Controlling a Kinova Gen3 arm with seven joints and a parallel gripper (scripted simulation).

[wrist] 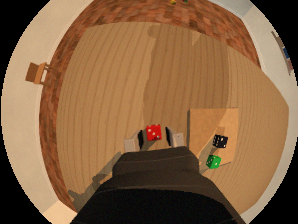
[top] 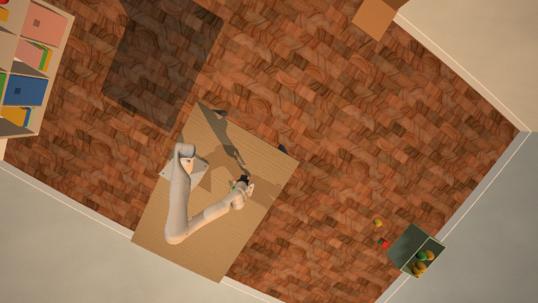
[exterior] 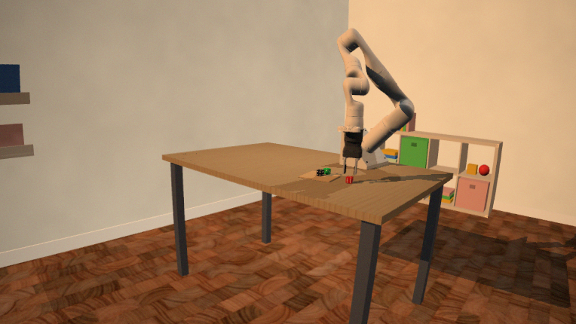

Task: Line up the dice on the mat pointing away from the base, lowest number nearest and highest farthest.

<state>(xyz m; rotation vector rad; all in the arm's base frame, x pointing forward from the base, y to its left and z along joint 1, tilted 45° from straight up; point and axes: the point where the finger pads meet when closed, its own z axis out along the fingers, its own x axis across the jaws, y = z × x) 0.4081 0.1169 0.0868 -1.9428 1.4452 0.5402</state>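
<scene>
Right now the red die is 4 cm below my hand. Also, from my hand: black die 14 cm to the right, 4 cm below; green die 5 cm behind, 14 cm to the right, 4 cm below; tan mat 14 cm to the right, 5 cm below.
</scene>
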